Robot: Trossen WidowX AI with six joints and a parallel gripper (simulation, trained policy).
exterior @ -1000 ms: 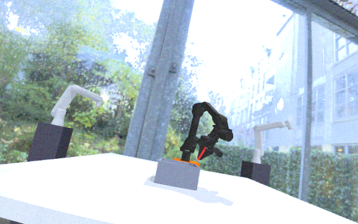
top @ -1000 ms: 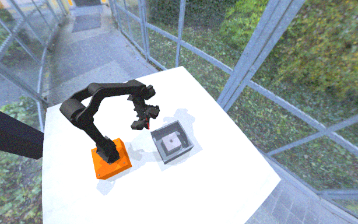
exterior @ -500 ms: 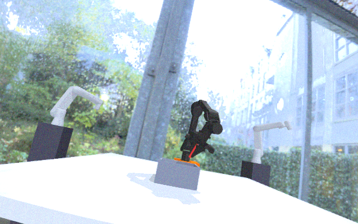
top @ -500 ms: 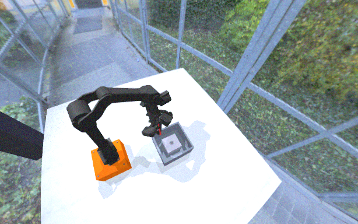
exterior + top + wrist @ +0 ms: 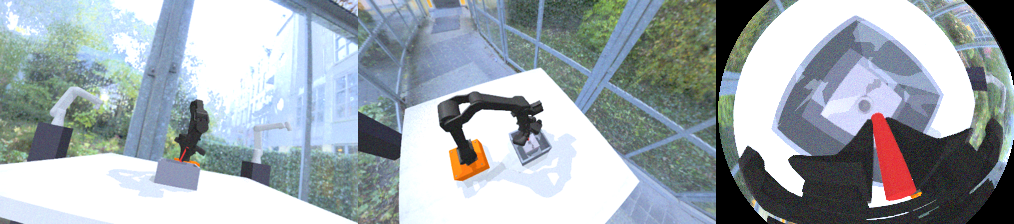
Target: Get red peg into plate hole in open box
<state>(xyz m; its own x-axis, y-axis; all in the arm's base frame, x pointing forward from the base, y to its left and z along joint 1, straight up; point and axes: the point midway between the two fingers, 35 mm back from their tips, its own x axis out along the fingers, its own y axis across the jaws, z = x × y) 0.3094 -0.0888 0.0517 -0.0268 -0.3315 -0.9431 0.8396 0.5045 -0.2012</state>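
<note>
My gripper tip is 10 mm to the right of the red peg and 30 mm below it. The rest, counted from my gripper tip: pale plate 10 mm ahead, 10 mm to the right, 60 mm below; grey box 10 mm ahead, 10 mm to the right, 80 mm below.
</note>
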